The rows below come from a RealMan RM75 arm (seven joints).
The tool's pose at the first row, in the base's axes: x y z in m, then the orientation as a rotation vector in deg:
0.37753, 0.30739, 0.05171, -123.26, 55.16, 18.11
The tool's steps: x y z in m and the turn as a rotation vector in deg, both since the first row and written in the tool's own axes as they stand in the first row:
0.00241, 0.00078, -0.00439, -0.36, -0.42, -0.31
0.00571, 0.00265, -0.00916, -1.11, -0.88, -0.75
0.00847, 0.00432, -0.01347, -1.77, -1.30, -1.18
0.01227, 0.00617, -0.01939, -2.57, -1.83, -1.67
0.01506, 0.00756, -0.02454, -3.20, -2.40, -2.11
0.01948, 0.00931, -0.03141, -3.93, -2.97, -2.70
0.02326, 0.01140, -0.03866, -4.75, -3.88, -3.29
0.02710, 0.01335, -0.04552, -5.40, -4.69, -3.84
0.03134, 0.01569, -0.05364, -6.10, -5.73, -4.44
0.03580, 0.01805, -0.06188, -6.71, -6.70, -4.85
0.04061, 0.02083, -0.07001, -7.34, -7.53, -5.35
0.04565, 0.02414, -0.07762, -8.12, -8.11, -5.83
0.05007, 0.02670, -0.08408, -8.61, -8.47, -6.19
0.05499, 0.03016, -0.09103, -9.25, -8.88, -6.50
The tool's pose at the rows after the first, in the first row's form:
0.37830, 0.30259, 0.05316, -123.57, 54.59, 18.60
0.37887, 0.29657, 0.05385, -124.26, 53.87, 19.27
0.37925, 0.29125, 0.05460, -124.88, 53.17, 19.86
0.38009, 0.28413, 0.05586, -125.61, 52.34, 20.62
0.38063, 0.27832, 0.05733, -126.14, 51.53, 21.35
0.38190, 0.27023, 0.05899, -126.82, 50.55, 22.06
0.38246, 0.26207, 0.06105, -127.43, 49.37, 23.17
0.38319, 0.25421, 0.06289, -127.91, 48.29, 24.11
0.38382, 0.24507, 0.06520, -128.34, 47.01, 25.29
0.38458, 0.23571, 0.06747, -128.64, 45.97, 26.44
0.38528, 0.22605, 0.06927, -129.04, 44.92, 27.41
0.38580, 0.21641, 0.07032, -129.65, 44.02, 28.21
0.38652, 0.20826, 0.07127, -130.06, 43.38, 28.68
0.38689, 0.19910, 0.07184, -130.56, 42.77, 29.32

